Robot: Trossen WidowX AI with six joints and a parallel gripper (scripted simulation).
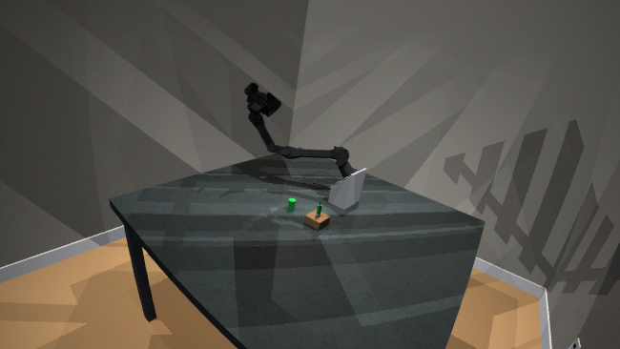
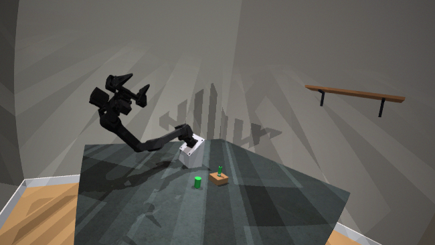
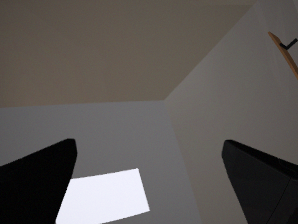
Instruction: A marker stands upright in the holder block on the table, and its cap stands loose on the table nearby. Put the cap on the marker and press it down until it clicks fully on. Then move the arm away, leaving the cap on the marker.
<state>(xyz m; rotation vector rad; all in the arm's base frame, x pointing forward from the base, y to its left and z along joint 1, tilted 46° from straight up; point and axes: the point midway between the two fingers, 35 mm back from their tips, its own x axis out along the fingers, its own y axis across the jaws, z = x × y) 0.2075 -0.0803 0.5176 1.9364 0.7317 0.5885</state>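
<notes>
Now: gripper tip 50 mm short of the green cap, 290 mm to the right of it and 450 mm above it.
</notes>
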